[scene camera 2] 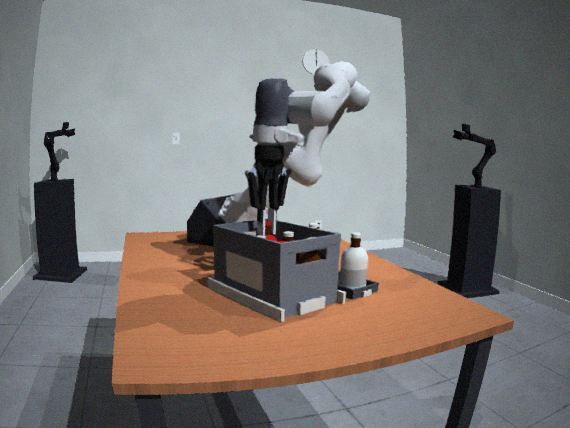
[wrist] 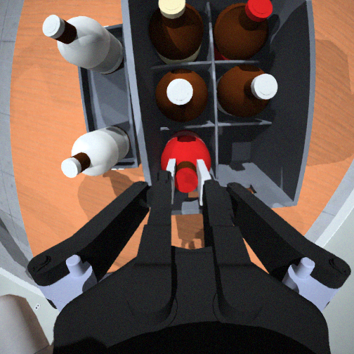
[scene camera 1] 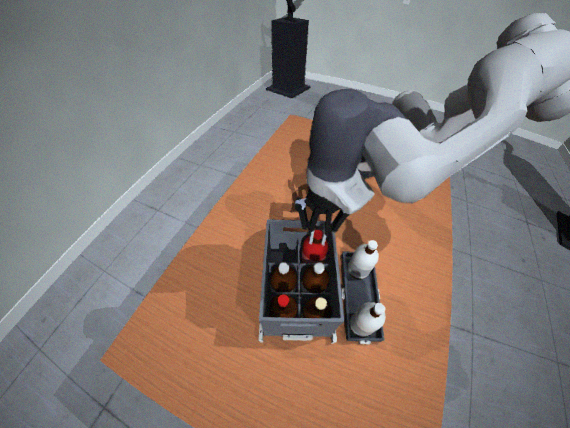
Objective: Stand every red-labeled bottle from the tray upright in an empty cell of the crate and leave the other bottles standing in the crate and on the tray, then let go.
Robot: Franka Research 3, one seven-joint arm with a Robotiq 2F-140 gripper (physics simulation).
Scene:
My gripper shows in scene camera 2 (266, 233), in the wrist view and in scene camera 1. A white bottle shows in scene camera 2 (354, 260), in the wrist view and in scene camera 1. The same spot on the white bottle: (wrist: 81, 40) is (scene camera 1: 367, 308). One and the same spot on my gripper: (scene camera 1: 300, 204) is (wrist: 320, 284).

